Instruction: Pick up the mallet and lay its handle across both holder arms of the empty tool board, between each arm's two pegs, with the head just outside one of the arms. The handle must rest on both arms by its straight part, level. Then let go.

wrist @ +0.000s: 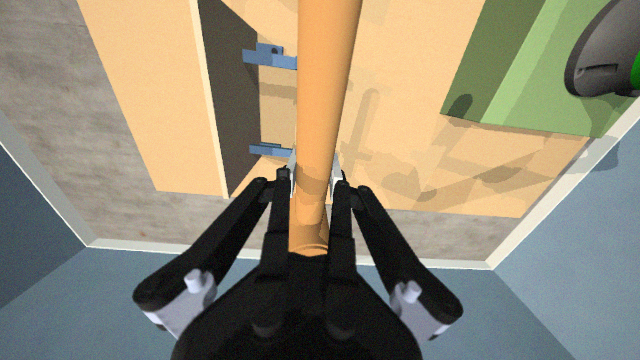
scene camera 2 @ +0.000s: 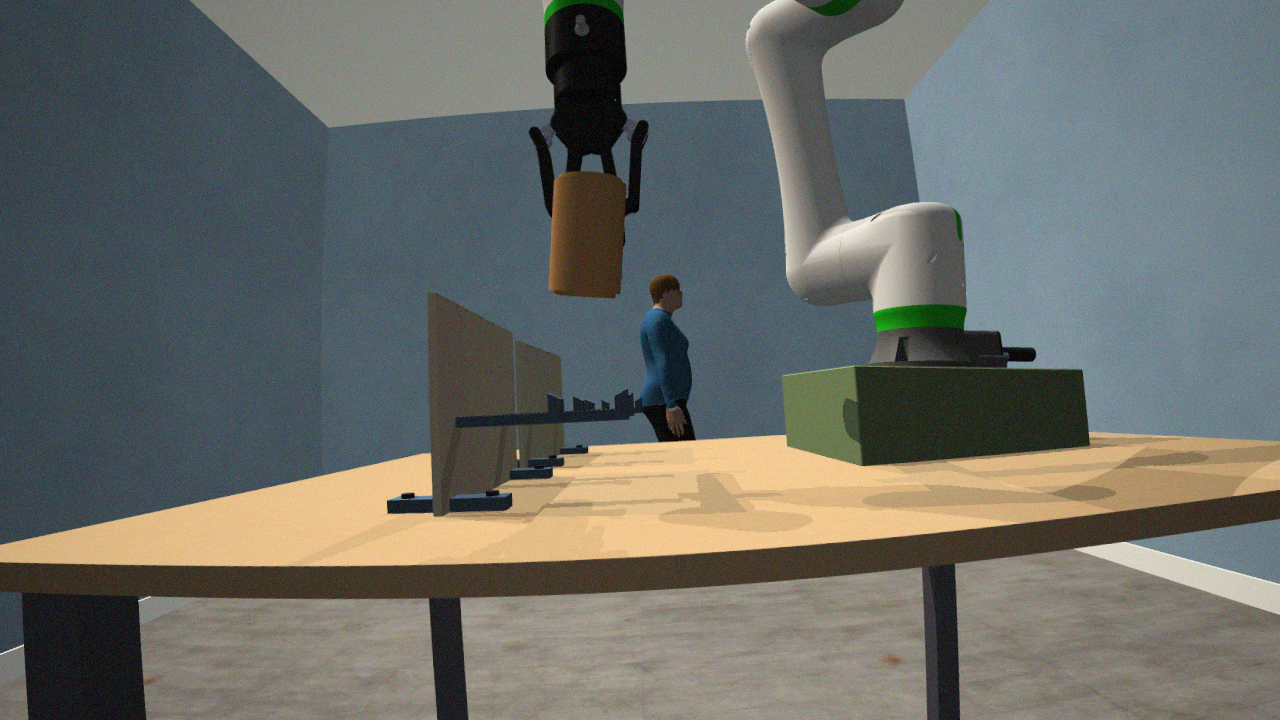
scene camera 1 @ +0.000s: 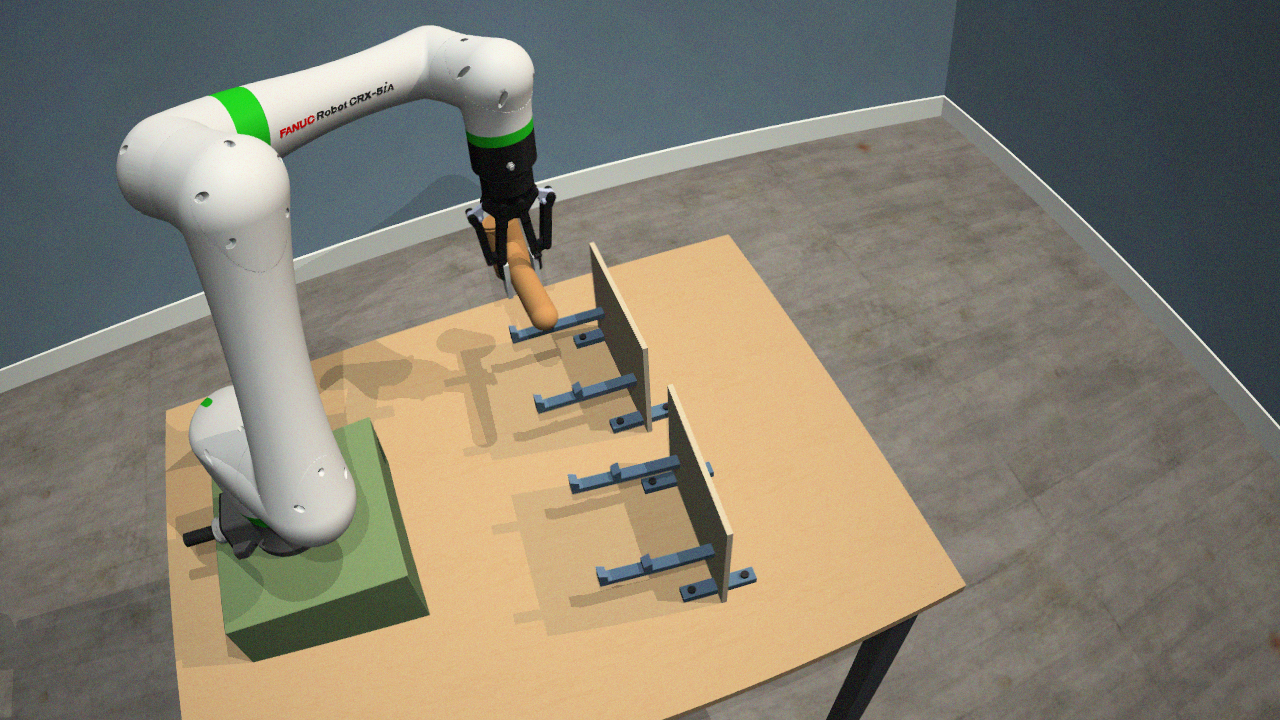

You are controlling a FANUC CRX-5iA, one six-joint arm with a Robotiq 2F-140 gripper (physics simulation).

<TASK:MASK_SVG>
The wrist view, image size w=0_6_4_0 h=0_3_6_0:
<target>my gripper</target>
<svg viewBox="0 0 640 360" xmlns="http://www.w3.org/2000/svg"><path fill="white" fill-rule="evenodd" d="M132 295L136 305L160 330L170 331L178 339L170 360L423 360L420 346L427 340L434 340L463 314L463 306L460 300L420 262L372 189L366 185L359 185L357 188L350 186L344 171L340 168L337 153L334 154L329 181L330 201L333 201L327 254L306 256L296 252L289 252L290 198L293 197L296 183L296 149L292 150L287 165L276 169L276 180L268 181L265 177L254 178L186 251L138 284ZM351 208L381 281L390 296L391 308L357 272L355 239L352 237ZM272 202L259 264L213 302L217 295L218 285L228 273L269 205L269 202Z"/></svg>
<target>mallet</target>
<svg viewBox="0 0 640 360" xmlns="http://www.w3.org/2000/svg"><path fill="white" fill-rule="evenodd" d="M363 0L298 0L296 193L290 198L289 252L296 252L306 256L327 254L329 224L325 202Z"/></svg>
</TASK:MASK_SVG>
